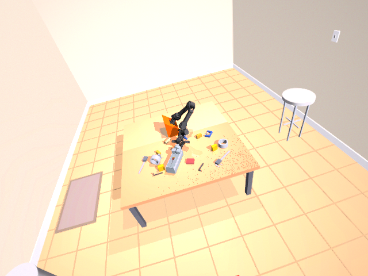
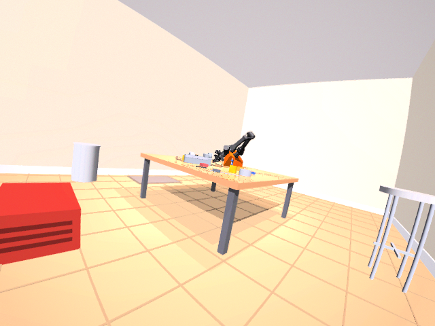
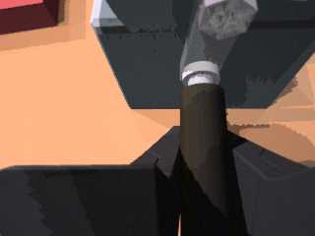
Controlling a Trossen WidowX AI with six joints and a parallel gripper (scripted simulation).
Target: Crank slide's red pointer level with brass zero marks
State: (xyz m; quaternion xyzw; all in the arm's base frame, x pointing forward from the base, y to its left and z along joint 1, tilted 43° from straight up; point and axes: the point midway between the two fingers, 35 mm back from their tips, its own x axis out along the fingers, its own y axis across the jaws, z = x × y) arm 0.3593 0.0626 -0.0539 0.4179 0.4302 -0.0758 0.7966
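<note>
Now: the dark crank handle 3 cm above my gripper tip, 2 cm behind it and 1 cm to the left of it. Also, from my gripper tip: red pointer 16 cm ahead, 10 cm to the right, 5 cm above; red block 18 cm ahead, 6 cm to the left, 2 cm below.
</note>
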